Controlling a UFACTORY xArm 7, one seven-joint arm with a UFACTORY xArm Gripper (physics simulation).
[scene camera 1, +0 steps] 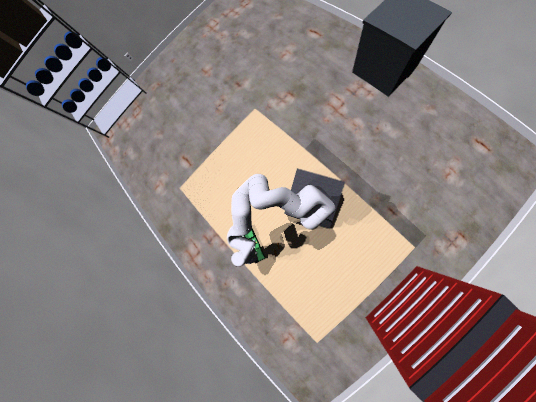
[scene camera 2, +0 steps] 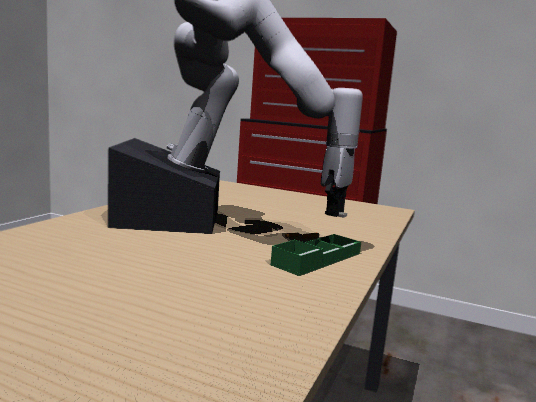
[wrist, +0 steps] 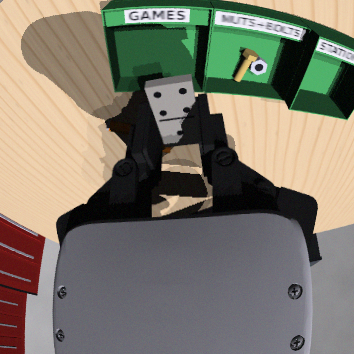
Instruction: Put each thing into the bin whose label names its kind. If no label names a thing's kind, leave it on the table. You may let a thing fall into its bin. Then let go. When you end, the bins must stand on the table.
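A white domino with black dots is held between my gripper's fingers. My gripper is shut on it, above the table beside the green bins. In the wrist view the domino's far end overlaps the near edge of the GAMES bin. The NUTS+BOLTS bin holds a brass bolt and a silver nut. The third bin has a cut-off label reading "STATIO". Orange batteries lie in shadow on the table, partly hidden by my fingers.
The bins stand joined in a row on the wooden table, near its edge. The arm's dark wedge base stands on the table. A red drawer cabinet stands beyond the table.
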